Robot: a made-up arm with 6 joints. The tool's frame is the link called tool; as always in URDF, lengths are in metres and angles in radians.
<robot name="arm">
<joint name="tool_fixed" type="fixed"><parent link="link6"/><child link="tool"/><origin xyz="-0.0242 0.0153 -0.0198" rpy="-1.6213 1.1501 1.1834"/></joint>
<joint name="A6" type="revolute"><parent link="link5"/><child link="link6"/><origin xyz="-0.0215 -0.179 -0.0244"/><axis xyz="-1 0 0"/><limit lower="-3.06" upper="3.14" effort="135" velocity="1.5"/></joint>
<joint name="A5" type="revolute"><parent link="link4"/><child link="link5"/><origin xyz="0.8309 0.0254 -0.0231"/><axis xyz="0 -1 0"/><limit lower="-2.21" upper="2.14" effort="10" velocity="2.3"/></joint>
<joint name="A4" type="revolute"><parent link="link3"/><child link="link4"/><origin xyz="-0.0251 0.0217 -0.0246"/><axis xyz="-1 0 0"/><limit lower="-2.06" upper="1.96" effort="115" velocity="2.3"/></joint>
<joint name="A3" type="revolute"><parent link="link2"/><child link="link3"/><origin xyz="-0.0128 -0.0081 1.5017"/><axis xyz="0 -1 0"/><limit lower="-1.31" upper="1.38" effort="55" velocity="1.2"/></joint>
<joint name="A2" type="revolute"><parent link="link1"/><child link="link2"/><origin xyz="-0.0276 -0.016 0.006"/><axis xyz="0 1 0"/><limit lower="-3.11" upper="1.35" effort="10" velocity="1.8"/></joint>
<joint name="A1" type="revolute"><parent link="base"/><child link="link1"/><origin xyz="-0.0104 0.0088 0.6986"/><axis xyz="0 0 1"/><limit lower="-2.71" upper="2.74" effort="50" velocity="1.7"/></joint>
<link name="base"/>
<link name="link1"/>
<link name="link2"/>
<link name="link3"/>
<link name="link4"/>
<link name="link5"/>
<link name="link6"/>
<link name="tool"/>
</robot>
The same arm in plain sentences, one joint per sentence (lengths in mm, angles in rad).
The arm has six revolute joints in a row. What follows holds with every joint at zero, and every direction is one of the base frame's. The first joint lies 10.4 mm along -x and 8.8 mm along +y and 698.6 mm along +z from the base frame's origin and rotates about +z, from -2.71 to 2.74 rad. The second joint lies 27.6 mm along -x and 16 mm along -y and 6 mm along +z from the first joint and rotates about +y, from -3.11 to 1.35 rad. The third joint lies 12.8 mm along -x and 8.1 mm along -y and 1501.7 mm along +z from the second joint and rotates about -y, from -1.31 to 1.38 rad. The fourth joint lies 25.1 mm along -x and 21.7 mm along +y and 24.6 mm along -z from the third joint and rotates about -x, from -2.06 to 1.96 rad. The fifth joint lies 830.9 mm along +x and 25.4 mm along +y and 23.1 mm along -z from the fourth joint and rotates about -y, from -2.21 to 2.14 rad. The sixth joint lies 21.5 mm along -x and 179 mm along -y and 24.4 mm along -z from the fifth joint and rotates about -x, from -3.06 to 3.14 rad. The tool frame, which is the frame that the pose is given for, lies 24.2 mm along -x and 15.3 mm along +y and 19.8 mm along -z from the sixth joint; its axes are the base frame's turned by roll -1.6213, pitch 1.1501 and yaw 1.1834 rad (as in URDF: about the fixed x, then y, then z).
